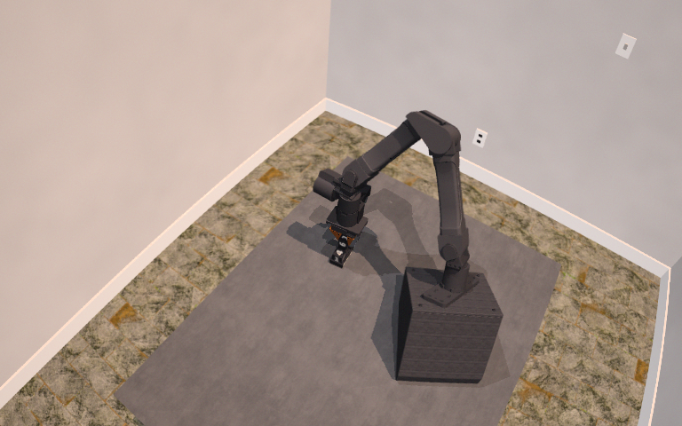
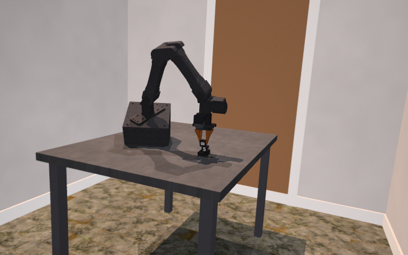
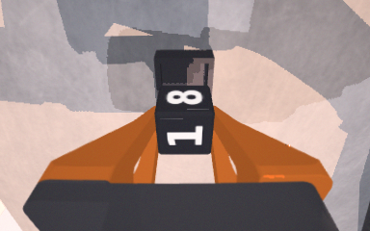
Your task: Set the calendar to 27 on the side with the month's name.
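Now: hand 20 mm to the right of the black tray and 50 mm above it. The rest, counted from my hand: black digit cube right at my hand; black cube 10 mm behind, 30 mm to the left, 40 mm below.
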